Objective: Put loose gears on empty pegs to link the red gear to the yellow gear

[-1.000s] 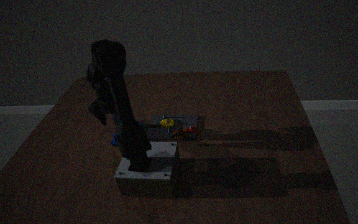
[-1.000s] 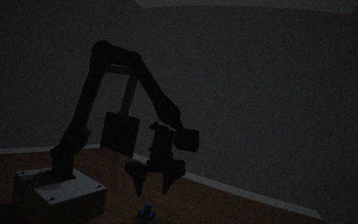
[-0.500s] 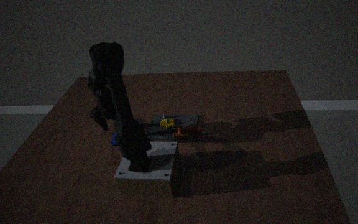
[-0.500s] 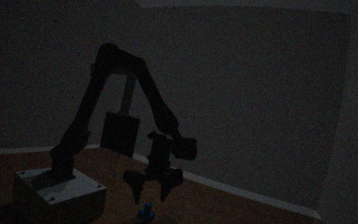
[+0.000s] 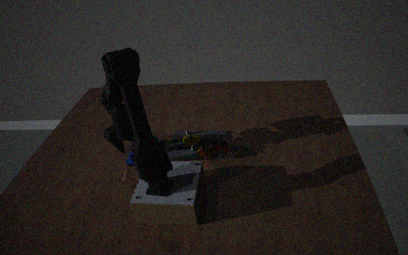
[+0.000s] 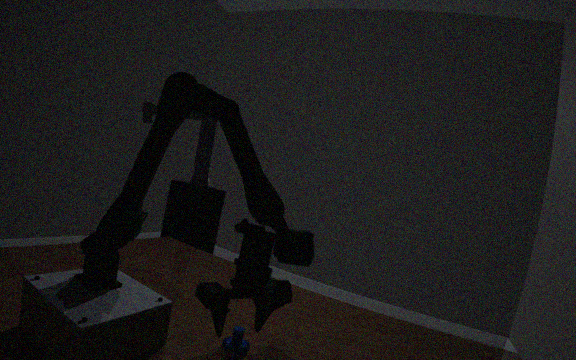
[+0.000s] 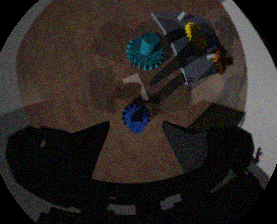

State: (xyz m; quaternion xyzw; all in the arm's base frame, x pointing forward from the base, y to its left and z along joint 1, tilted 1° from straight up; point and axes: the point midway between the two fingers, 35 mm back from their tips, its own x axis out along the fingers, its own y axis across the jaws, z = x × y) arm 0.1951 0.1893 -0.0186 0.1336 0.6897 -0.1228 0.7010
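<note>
The orange gear lies 70 mm ahead of my gripper tip and 260 mm to the right of it. The rest, counted from my gripper tip: red gear 100 mm ahead, 300 mm to the right, 10 mm below; then blue gear 10 mm below; then teal gear 100 mm ahead, 50 mm to the right, 10 mm below.
</note>
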